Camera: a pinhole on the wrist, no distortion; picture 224 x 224 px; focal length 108.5 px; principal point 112.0 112.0 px. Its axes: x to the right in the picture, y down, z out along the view. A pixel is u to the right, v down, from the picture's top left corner.
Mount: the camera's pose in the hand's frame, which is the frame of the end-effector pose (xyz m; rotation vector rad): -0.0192 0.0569 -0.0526 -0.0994 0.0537 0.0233
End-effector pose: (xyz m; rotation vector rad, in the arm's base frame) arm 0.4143 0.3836 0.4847 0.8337 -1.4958 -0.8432
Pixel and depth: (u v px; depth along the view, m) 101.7 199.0 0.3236
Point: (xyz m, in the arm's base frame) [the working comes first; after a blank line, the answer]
In the camera's frame: -0.0307 0.2595 0.3236

0.1597 0.5987 0.7507
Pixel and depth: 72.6 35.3 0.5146
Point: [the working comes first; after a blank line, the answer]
In the camera's frame: -0.1869 -0.3638 0.5146

-0.0654 0.4309 0.1420
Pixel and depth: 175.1 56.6 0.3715
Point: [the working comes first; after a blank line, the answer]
In the camera's frame: 0.2161 -0.1897 0.3715

0.0785 0.1628 0.4892
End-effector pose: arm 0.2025 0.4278 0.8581 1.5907 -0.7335 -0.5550
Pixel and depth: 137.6 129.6 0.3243
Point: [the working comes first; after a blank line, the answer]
In the camera's frame: 0.0765 0.0526 0.3243

0.0453 0.1882 0.9649
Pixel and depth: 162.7 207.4 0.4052
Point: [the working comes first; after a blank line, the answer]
In the camera's frame: 0.1893 0.3563 0.4052

0.0427 0.0592 1.2728
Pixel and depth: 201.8 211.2 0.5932
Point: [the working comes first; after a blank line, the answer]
In the camera's frame: 0.4910 0.5424 0.5932

0.1126 -0.2805 1.4745
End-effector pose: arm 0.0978 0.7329 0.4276 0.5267 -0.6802 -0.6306
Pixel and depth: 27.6 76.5 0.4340
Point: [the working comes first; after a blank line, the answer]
In the camera's frame: -0.3376 -0.1420 0.4340

-0.4117 0.8264 0.5360
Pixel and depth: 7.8 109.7 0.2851
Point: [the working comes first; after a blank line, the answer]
In the camera's frame: -0.2738 -0.0060 0.2851

-0.2197 0.9143 0.5242
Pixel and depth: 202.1 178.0 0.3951
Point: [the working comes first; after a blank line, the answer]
In the camera's frame: 0.3281 0.2403 0.3951

0.2043 0.6796 0.9718
